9 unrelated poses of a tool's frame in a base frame.
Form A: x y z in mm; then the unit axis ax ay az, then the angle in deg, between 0 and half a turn.
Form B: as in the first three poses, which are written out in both.
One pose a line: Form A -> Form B
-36 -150 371 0.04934 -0.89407 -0.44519 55.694 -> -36 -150 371 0.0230 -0.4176 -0.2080 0.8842
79 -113 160 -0.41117 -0.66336 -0.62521 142.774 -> 79 -113 160 -0.3897 -0.6287 -0.5925 0.3192
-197 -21 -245 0.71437 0.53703 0.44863 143.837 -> -197 -21 -245 0.6791 0.5105 0.4265 0.3104
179 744 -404 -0.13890 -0.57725 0.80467 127.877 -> 179 744 -404 -0.1248 -0.5186 0.7229 0.4393
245 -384 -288 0.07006 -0.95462 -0.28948 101.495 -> 245 -384 -288 0.0543 -0.7392 -0.2242 0.6327
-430 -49 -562 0.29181 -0.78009 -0.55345 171.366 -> -430 -49 -562 0.2910 -0.7779 -0.5519 0.0753
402 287 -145 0.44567 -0.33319 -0.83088 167.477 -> 402 287 -145 0.4430 -0.3312 -0.8259 0.1091
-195 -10 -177 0.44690 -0.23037 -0.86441 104.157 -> -195 -10 -177 0.3525 -0.1817 -0.6819 0.6146
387 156 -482 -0.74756 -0.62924 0.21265 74.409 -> 387 156 -482 -0.4520 -0.3805 0.1286 0.7965
